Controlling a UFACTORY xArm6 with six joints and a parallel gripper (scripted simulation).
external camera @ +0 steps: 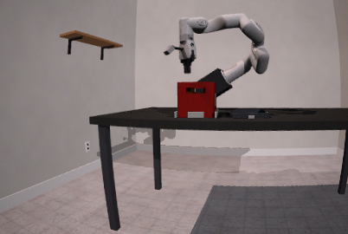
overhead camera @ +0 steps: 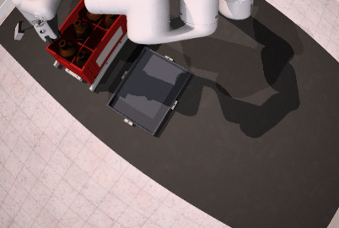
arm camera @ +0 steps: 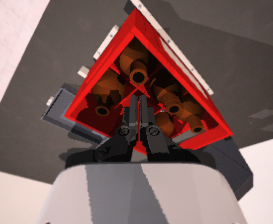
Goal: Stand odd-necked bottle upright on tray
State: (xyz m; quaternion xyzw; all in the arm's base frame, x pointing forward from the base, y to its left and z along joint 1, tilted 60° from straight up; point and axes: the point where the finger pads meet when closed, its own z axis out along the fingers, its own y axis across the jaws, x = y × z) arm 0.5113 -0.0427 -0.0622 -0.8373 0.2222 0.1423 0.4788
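Now: hand 100 mm past the red crate, 20 mm to the right of it and 160 mm above it. The rest, counted from my hand: dark flat tray 120 mm behind, 310 mm to the left, 230 mm below.
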